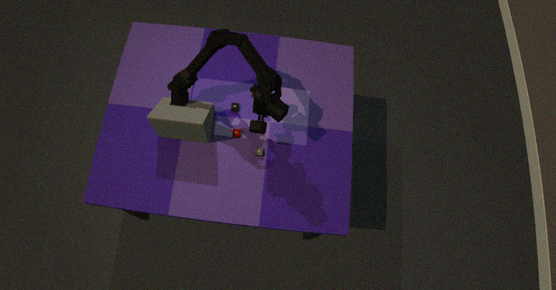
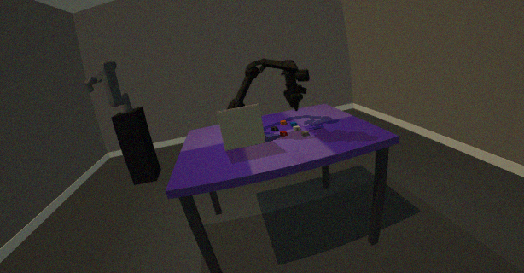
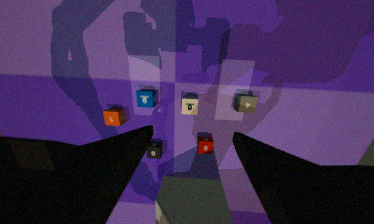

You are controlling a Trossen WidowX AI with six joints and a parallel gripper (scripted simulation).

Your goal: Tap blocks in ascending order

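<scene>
Now: the black block 110 mm behind my gripper tip, 90 mm to the left of it and 110 mm below it. Round my gripper tip: cream block 110 mm below; then blue block 10 mm ahead, 90 mm to the left, 110 mm below; then red block 90 mm behind, 30 mm to the right, 110 mm below.
</scene>
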